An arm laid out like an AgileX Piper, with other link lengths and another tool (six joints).
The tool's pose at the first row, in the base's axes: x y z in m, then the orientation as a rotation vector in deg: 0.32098, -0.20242, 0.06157, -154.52, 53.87, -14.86
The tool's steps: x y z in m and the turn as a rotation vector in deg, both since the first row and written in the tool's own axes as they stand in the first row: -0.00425, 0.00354, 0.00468, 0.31, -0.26, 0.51; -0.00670, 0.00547, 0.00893, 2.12, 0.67, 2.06; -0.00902, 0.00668, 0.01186, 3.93, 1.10, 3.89; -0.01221, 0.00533, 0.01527, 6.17, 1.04, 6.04; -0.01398, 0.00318, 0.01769, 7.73, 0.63, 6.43; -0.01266, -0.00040, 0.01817, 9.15, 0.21, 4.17; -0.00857, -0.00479, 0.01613, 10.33, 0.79, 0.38; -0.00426, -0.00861, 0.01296, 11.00, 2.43, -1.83
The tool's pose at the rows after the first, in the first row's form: 0.31684, -0.20149, 0.05570, -153.93, 54.35, -14.52; 0.31491, -0.20056, 0.05088, -151.55, 55.95, -16.19; 0.31316, -0.19944, 0.04755, -148.93, 57.73, -17.10; 0.31235, -0.19575, 0.04449, -145.68, 59.54, -17.42; 0.31285, -0.19254, 0.04273, -144.01, 59.27, -17.37; 0.31607, -0.19059, 0.04350, -143.98, 55.75, -17.80; 0.32126, -0.19026, 0.04713, -144.97, 50.67, -19.74; 0.32600, -0.19072, 0.05166, -145.59, 48.04, -22.57
